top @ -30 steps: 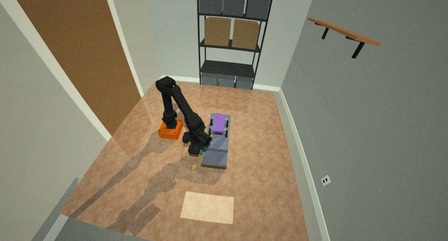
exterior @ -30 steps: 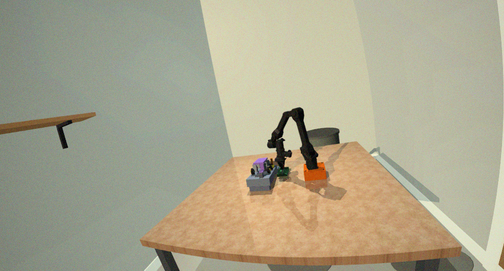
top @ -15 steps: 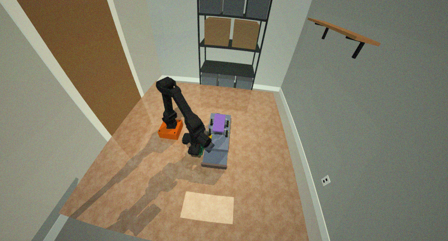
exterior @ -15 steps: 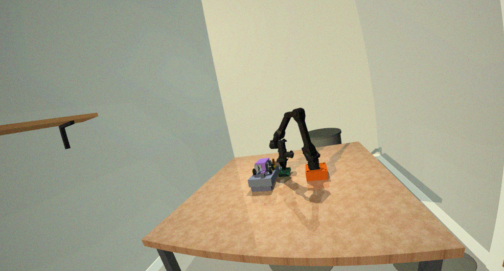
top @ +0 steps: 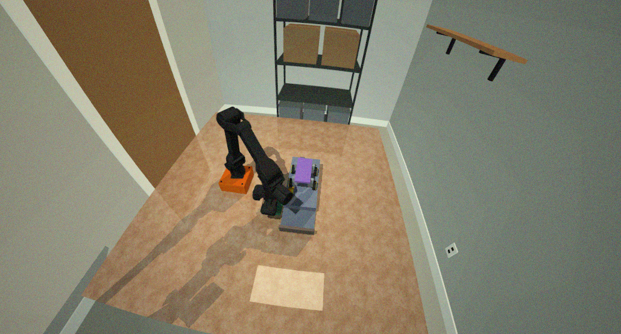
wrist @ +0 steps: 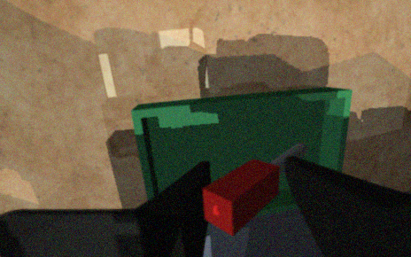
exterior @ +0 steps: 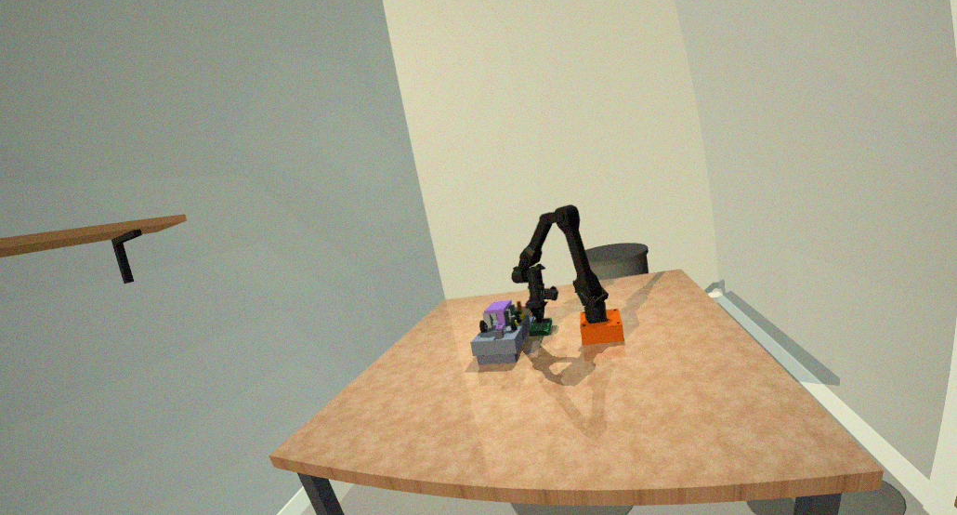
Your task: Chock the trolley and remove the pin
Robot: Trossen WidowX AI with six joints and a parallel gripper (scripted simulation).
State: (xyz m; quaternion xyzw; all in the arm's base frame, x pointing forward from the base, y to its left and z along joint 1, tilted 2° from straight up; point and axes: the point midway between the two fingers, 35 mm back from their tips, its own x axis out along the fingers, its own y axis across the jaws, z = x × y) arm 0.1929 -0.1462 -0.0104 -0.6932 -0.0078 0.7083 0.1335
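My gripper tip is now 30 mm above the green tray. Also, from my gripper tip: yellow chock 70 mm ahead, 50 mm above, 20 mm to the left; then red-headed stop pin 10 mm to the left, 10 mm above; then grey ramp 140 mm ahead, 100 mm to the left, 20 mm above.
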